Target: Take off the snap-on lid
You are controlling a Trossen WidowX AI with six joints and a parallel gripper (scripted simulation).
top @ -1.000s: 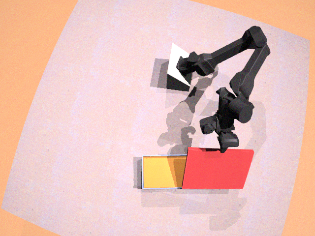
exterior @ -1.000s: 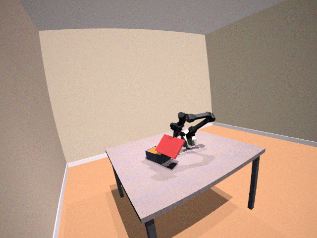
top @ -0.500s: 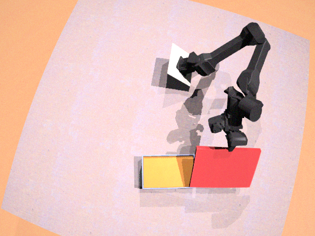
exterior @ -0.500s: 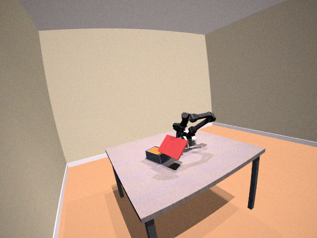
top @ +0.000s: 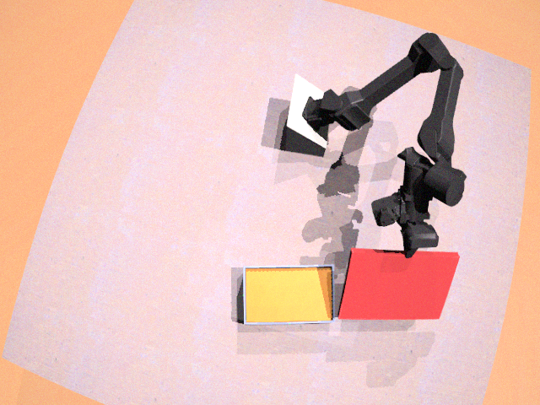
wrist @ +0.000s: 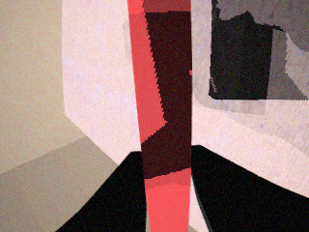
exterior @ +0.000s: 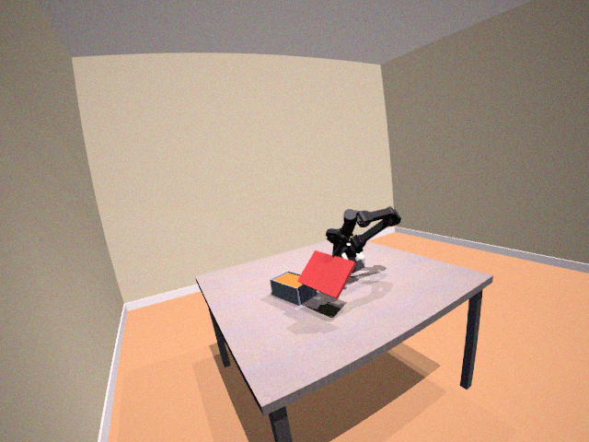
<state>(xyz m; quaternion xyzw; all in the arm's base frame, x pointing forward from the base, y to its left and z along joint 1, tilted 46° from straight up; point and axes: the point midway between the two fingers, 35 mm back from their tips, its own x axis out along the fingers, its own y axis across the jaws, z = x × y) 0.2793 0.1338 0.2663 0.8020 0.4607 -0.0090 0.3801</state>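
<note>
My gripper tip is now 60 mm short of the red lid, 50 mm above it and 10 mm to the right of it. Round my gripper tip: storage box (200 mm to the right, 180 mm below, 140 mm ahead).
</note>
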